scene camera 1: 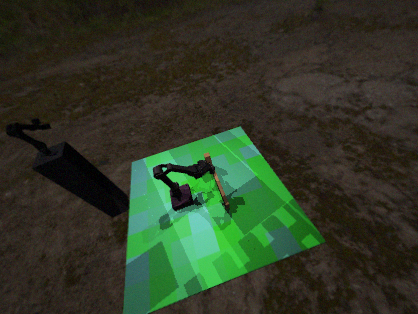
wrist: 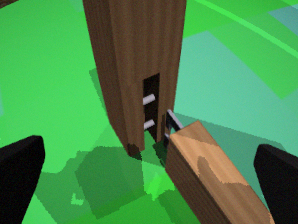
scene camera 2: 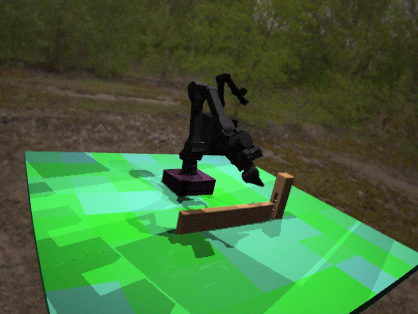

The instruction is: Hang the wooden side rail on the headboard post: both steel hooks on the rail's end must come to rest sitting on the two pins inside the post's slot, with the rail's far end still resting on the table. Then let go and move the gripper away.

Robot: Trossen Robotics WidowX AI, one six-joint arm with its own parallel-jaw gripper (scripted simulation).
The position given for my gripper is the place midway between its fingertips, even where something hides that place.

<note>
My gripper (scene camera 2: 261, 181) is open and holds nothing. I also see a wooden side rail (scene camera 2: 189, 221) and a wooden headboard post (wrist: 137, 57).
My gripper is seen too in the wrist view (wrist: 153, 152).
</note>
